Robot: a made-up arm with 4 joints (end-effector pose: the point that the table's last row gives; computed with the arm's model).
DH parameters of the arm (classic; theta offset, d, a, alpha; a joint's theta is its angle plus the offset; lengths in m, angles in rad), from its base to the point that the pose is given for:
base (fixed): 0 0.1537 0 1.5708
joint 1: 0 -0.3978 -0.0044 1.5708
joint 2: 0 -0.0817 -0.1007 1.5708
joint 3: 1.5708 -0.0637 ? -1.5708
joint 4: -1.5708 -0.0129 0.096 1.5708
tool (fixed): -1.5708 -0.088 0 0
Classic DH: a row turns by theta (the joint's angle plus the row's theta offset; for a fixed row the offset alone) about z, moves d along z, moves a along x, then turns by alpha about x.
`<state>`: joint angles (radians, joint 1 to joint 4).
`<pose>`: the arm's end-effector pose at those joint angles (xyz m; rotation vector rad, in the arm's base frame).
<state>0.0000 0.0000 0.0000 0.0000</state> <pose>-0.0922 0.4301 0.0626 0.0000 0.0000 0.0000</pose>
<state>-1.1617 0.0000 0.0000 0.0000</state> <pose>-0.1203 0.4301 0.2021 0.0000 1.1617 0.0000</pose>
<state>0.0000 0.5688 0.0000 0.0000</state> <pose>-0.0610 0.4723 0.0626 0.0000 0.0000 -0.5688</pose>
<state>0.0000 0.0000 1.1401 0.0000</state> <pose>-0.2567 0.4301 0.1515 0.0000 1.1401 0.0000</pose>
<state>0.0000 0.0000 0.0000 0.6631</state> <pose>-0.0922 0.3556 0.0222 -0.6631 0.0000 0.0000</pose>
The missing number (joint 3, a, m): 0.0848
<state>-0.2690 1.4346 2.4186 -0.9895</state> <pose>0.0665 0.5503 0.2524 -1.7170 -1.4499 1.8178</pose>
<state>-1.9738 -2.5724 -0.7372 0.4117</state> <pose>-0.0411 0.4317 0.2116 2.1877 0.2949 0.5877</pose>
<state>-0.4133 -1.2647 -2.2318 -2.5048</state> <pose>0.0602 0.2352 0.1988 -1.6528 0.1559 -1.6527</pose>
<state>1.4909 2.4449 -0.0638 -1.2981</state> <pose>-0.0589 0.4175 0.2510 -1.8025 1.7546 1.1921</pose>
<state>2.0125 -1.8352 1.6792 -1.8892</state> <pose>-0.0689 0.3345 0.1469 0.0761 -0.4723 -0.0903</pose>
